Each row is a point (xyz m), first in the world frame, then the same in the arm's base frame.
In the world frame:
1: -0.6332 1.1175 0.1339
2: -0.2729 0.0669 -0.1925
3: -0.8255 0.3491 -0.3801
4: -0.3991 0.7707 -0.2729
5: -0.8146 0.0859 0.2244
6: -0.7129 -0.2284 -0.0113
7: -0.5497 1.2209 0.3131
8: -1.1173 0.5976 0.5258
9: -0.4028 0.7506 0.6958
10: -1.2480 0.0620 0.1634
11: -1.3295 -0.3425 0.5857
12: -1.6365 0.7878 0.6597
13: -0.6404 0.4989 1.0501
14: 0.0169 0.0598 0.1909
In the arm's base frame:
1: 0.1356 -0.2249 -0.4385
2: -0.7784 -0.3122 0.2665
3: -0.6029 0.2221 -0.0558
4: -0.4415 -0.2754 -0.3682
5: -0.2603 0.0751 0.4881
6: -0.6415 0.0950 0.6258
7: 0.3036 -0.3716 -0.4332
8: 0.3397 0.1963 0.2242
9: 0.3196 -0.5513 0.1641
10: -0.1794 0.5059 0.4887
11: -0.0236 0.5206 1.0580
12: 0.7130 0.6191 0.1497
13: 0.5504 -0.3923 0.5725
14: -0.5719 -0.6967 0.4679

